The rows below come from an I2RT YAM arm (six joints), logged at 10 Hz.
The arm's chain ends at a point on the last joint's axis. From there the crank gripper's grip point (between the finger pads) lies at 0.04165 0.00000 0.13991 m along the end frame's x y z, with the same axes.
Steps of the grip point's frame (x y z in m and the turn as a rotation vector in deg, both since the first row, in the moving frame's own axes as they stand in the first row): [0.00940 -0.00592 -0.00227 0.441 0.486 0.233]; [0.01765 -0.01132 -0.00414 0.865 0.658 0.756]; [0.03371 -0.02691 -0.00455 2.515 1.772 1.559]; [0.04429 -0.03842 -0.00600 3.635 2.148 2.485]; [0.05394 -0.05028 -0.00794 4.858 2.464 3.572]
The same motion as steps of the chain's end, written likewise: [0.00821 -0.00502 -0.00191 0.441 0.486 0.233]; [0.01604 -0.00977 -0.00364 0.865 0.658 0.756]; [0.02934 -0.02199 -0.00309 2.515 1.772 1.559]; [0.03893 -0.03152 -0.00412 3.635 2.148 2.485]; [0.04769 -0.04130 -0.00563 4.858 2.464 3.572]
